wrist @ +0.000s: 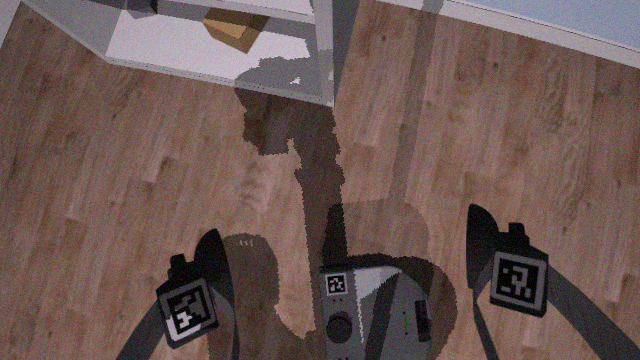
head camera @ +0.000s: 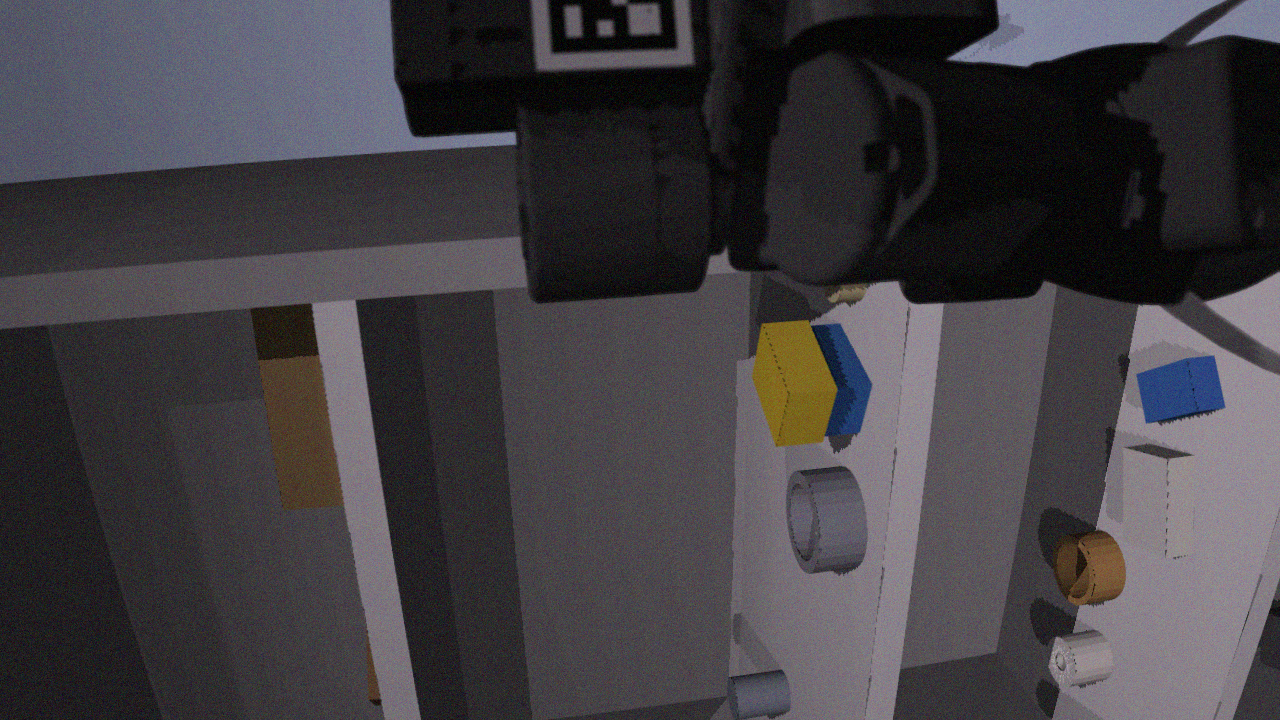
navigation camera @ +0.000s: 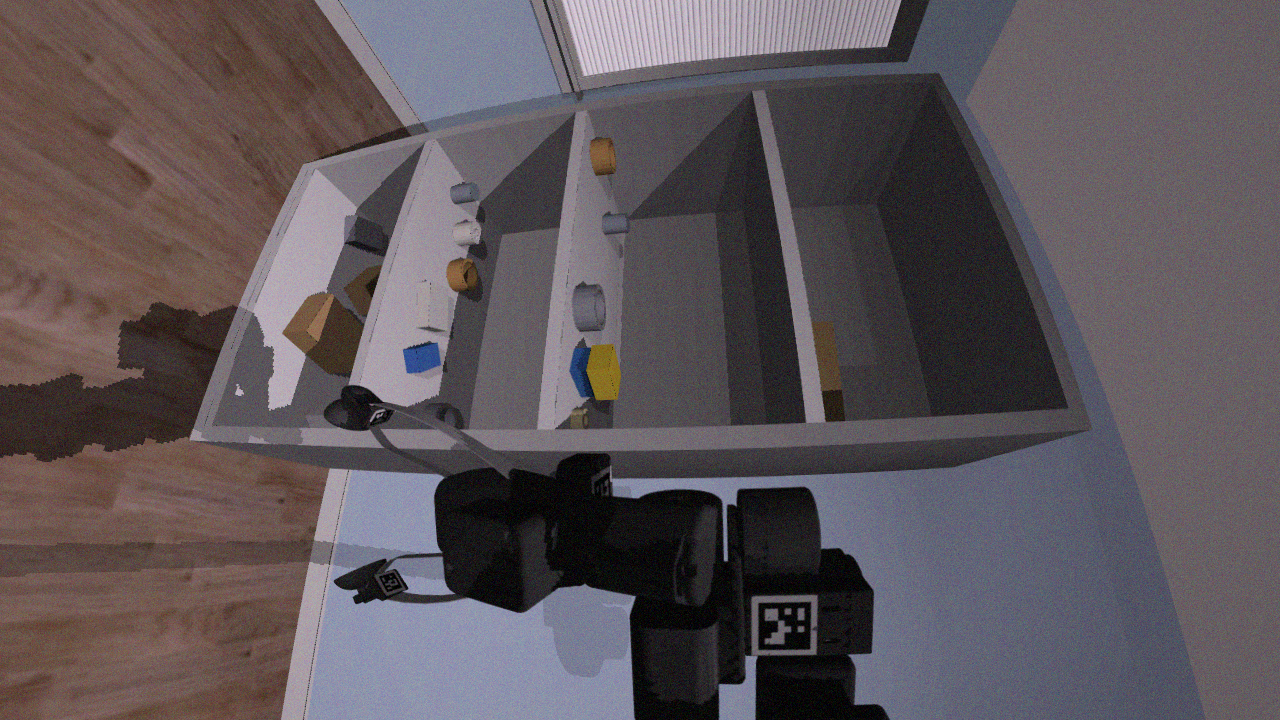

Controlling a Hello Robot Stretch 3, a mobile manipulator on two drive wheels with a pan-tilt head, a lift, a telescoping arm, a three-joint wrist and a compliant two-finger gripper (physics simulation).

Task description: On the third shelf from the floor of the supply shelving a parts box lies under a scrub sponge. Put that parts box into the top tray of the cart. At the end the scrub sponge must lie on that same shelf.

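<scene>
In the navigation camera view the yellow scrub sponge (head camera: pixel 792 385) (navigation camera: pixel 604 371) lies on top of the blue parts box (head camera: pixel 850 380) (navigation camera: pixel 580 370), on the third shelf (head camera: pixel 914 429) (navigation camera: pixel 556 322) of the supply shelving (navigation camera: pixel 716 440). My gripper (navigation camera: pixel 361 495) (wrist: pixel 344 246) is open, its fingers wide apart with nothing between them, pointing toward the floor. It is outside the shelving by its near side panel, lower than the third shelf, and one finger overlaps the lower shelves in that view. In the head camera view the wrist shows and the fingertips are out of frame. The cart does not show.
A grey ring (head camera: pixel 827 519) (navigation camera: pixel 588 307) stands beside the parts box, and a small tan item (navigation camera: pixel 580 418) is on its other side. The second shelf bears another blue box (head camera: pixel 1181 389) (navigation camera: pixel 421 357) and a white box (navigation camera: pixel 431 306). Brown boxes (navigation camera: pixel 324 333) (wrist: pixel 235 29) stand on the bottom shelf.
</scene>
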